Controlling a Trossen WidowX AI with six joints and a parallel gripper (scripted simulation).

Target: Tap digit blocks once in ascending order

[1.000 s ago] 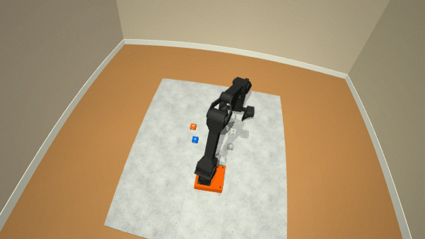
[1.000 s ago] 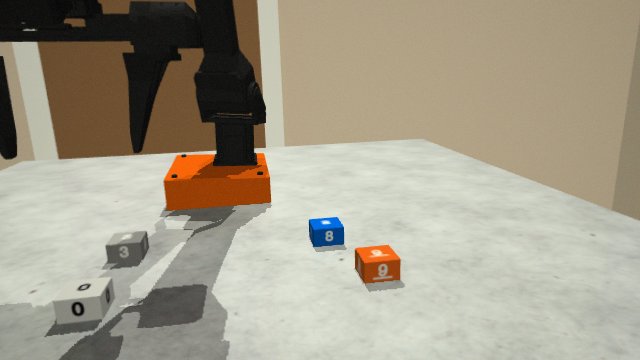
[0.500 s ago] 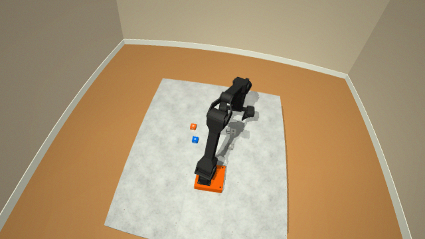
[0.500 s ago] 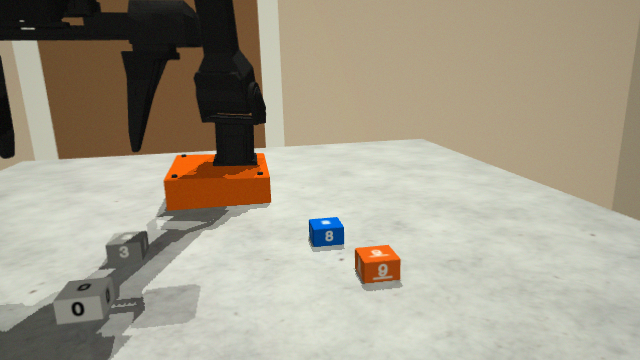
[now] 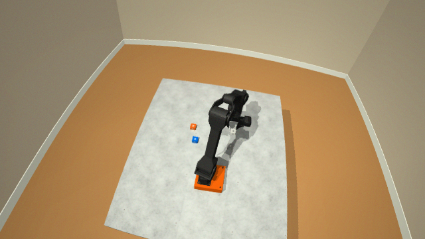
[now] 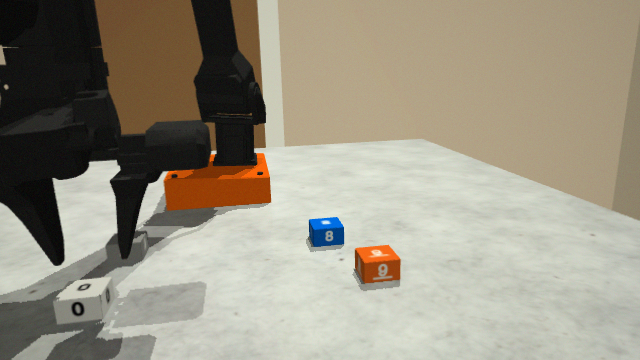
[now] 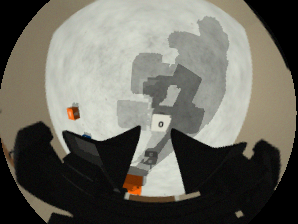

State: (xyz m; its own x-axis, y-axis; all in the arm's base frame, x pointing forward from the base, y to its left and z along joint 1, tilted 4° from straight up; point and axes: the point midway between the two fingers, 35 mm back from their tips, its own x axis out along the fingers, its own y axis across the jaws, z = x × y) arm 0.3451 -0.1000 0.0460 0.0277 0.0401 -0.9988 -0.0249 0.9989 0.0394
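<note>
The white block lies 3 cm below my gripper tip and 1 cm to the right of it. Round my gripper tip: grey block 11 cm behind, 3 cm below; orange block 23 cm to the left, 3 cm below, 1 cm behind; blue block 20 cm to the left, 10 cm behind, 3 cm below.
</note>
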